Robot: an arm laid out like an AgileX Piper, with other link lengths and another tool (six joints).
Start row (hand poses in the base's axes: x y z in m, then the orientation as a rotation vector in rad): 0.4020, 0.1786, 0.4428, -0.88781, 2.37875, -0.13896
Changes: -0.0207, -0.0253, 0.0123, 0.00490, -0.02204, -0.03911; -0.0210, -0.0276, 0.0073, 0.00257, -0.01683, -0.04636; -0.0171, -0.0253, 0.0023, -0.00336, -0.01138, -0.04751; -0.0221, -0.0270, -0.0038, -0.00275, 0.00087, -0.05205; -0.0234, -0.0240, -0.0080, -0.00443, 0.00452, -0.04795; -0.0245, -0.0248, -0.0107, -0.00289, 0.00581, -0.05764; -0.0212, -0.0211, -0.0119, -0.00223, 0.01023, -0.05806; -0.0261, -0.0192, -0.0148, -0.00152, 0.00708, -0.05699; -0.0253, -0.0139, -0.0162, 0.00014, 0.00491, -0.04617; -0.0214, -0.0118, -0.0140, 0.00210, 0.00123, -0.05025; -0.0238, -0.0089, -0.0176, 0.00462, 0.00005, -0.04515; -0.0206, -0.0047, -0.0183, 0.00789, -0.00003, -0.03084
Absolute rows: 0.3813, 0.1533, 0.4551, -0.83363, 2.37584, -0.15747; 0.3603, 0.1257, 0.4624, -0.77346, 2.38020, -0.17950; 0.3432, 0.1004, 0.4647, -0.71601, 2.38943, -0.20705; 0.3211, 0.0734, 0.4609, -0.65576, 2.41080, -0.23182; 0.2977, 0.0494, 0.4529, -0.60155, 2.43295, -0.25590; 0.2732, 0.0246, 0.4422, -0.53467, 2.45846, -0.28174; 0.2520, 0.0035, 0.4303, -0.46731, 2.48681, -0.30600; 0.2259, -0.0157, 0.4155, -0.39931, 2.51022, -0.32942; 0.2006, -0.0296, 0.3993, -0.34292, 2.52730, -0.34669; 0.1792, -0.0414, 0.3853, -0.27928, 2.54080, -0.36327; 0.1554, -0.0503, 0.3677, -0.22047, 2.55107, -0.37461; 0.1348, -0.0550, 0.3494, -0.17837, 2.55801, -0.37619
